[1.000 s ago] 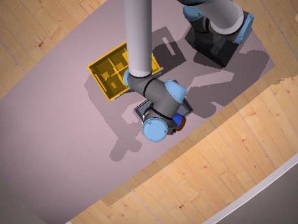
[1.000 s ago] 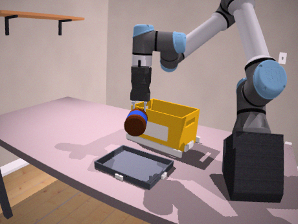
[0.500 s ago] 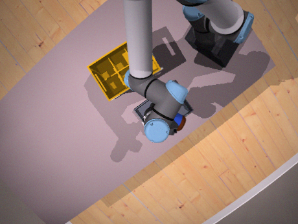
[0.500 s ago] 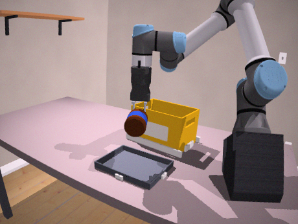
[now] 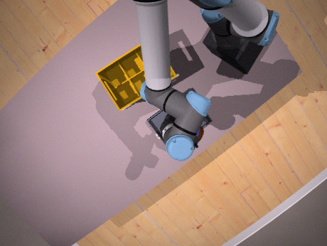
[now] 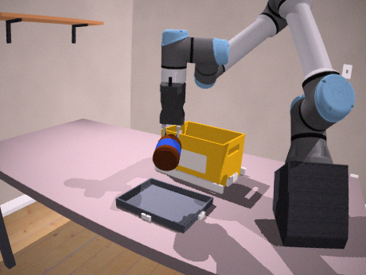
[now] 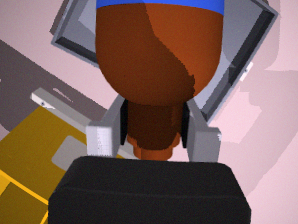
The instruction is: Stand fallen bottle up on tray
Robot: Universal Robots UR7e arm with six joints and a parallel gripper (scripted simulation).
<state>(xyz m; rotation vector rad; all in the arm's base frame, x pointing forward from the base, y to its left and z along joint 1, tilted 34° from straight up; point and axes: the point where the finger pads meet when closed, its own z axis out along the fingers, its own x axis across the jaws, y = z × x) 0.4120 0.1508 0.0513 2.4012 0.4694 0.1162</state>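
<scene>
Right now the bottle is 20 mm behind my hand, 50 mm to the left of it and 10 mm below it. Round my hand: dark grey tray: 10 mm behind, 50 mm to the left, 190 mm below; yellow crate: 30 mm behind, 240 mm to the right, 120 mm below.
</scene>
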